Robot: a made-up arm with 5 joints.
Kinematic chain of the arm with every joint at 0, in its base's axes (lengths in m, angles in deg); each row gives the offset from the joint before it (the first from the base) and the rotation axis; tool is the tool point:
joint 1: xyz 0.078 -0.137 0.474 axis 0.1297 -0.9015 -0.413
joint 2: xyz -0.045 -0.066 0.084 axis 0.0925 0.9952 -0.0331
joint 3: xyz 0.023 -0.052 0 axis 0.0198 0.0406 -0.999
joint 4: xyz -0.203 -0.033 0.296 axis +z
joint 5: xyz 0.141 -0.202 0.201 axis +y
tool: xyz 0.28 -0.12 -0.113
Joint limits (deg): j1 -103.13..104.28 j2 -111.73..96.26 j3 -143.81..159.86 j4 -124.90..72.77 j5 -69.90..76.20
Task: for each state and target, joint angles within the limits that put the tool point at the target. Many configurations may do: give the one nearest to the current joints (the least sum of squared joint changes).
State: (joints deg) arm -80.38 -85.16 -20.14 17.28 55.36
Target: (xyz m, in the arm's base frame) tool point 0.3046 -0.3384 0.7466
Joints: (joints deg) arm -84.63 -111.73 4.49 52.49 71.61
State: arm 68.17 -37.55 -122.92 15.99 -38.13
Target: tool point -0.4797 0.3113 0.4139
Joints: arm 63.42 -37.38 -128.31 26.37 -39.45
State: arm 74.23 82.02 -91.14 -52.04 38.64
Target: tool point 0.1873 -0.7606 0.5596
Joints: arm 83.43 59.43 -87.59 -55.55 31.48
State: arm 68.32 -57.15 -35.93 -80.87 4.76
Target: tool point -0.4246 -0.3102 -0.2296
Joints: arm 68.35 -37.29 -5.08 -98.56 5.48
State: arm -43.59 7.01 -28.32 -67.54 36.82
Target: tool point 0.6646 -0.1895 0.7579
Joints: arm -39.50 -19.30 -69.35 -18.83 16.59
